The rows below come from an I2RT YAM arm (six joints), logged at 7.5 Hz.
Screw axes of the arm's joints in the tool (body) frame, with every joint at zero. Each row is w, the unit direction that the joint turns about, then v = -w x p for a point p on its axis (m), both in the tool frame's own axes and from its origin. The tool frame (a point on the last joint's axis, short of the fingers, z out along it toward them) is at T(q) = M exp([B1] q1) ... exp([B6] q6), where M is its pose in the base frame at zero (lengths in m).
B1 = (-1, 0, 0, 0.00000, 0.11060, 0.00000)
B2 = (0, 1, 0, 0.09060, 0.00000, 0.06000)
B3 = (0, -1, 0, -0.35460, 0.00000, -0.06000)
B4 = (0, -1, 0, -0.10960, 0.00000, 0.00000)
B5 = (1, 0, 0, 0.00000, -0.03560, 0.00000)
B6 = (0, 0, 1, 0.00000, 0.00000, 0.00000)
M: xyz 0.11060 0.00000 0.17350 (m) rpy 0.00 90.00 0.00 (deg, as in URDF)
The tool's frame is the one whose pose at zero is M.
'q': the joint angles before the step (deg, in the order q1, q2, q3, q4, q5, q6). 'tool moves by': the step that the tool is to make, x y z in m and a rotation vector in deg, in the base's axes. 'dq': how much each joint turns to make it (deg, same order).
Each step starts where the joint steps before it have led.
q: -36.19, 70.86, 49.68, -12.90, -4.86, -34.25
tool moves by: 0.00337, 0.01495, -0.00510, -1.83, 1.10, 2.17
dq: 3.28, -1.21, -1.96, 0.80, 2.11, -1.15
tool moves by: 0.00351, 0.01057, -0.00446, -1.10, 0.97, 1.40
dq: 2.56, -0.40, -1.18, 0.51, 1.77, -0.55
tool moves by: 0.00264, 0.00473, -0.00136, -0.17, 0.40, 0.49
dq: 1.28, 0.10, -0.16, -0.01, 0.85, 0.16
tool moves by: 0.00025, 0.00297, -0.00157, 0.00, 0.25, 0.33
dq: 0.63, -0.19, -0.40, -0.01, 0.32, 0.07
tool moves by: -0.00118, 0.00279, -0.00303, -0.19, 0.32, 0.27
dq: 0.46, -0.42, -0.89, 0.28, 0.34, -0.15
